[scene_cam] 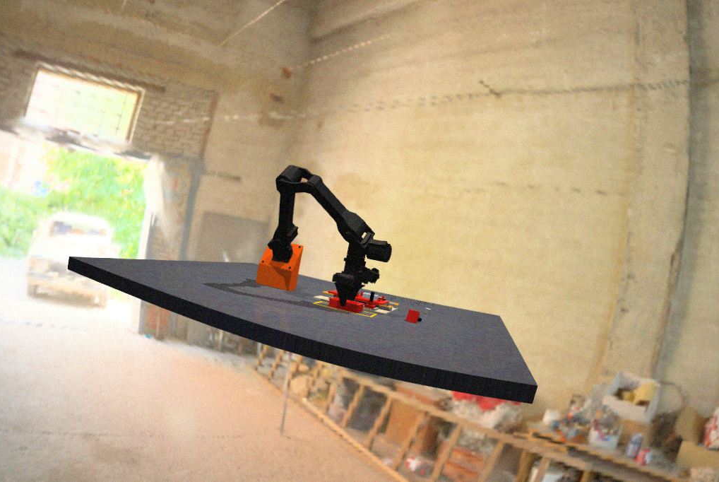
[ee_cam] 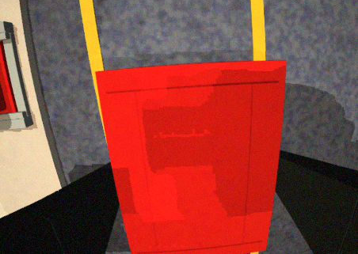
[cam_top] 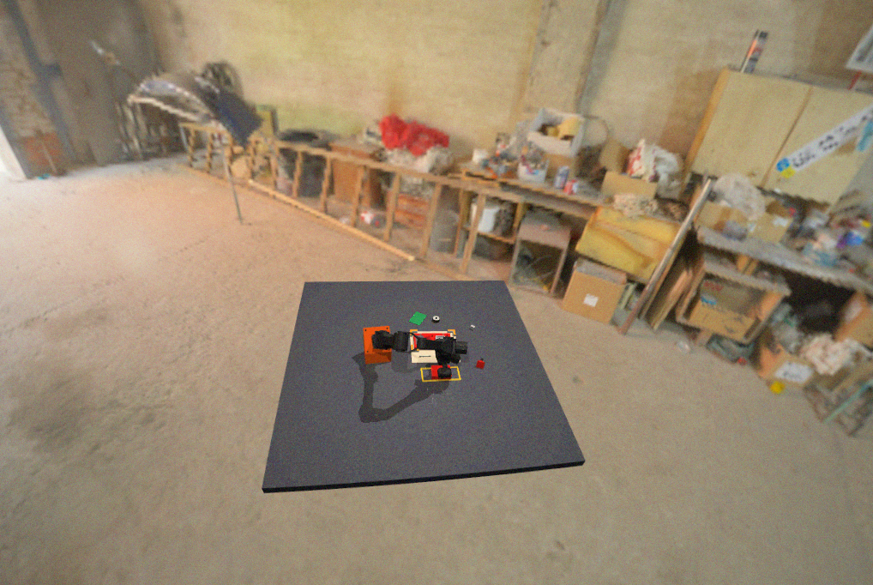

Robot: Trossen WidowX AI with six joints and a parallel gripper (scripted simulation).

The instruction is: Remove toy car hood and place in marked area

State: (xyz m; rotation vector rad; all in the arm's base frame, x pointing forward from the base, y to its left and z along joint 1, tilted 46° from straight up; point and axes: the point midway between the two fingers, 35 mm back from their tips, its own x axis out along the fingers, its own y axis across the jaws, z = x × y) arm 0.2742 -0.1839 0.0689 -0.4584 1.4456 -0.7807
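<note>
Now: the red hood 1 cm above my gripper tip. The rest, counted from my gripper tip: dark ring (39 cm to the left, 9 cm ahead); then green square (42 cm to the left, 1 cm below, 1 cm behind); then grey piece (28 cm to the left, 27 cm ahead).
</note>
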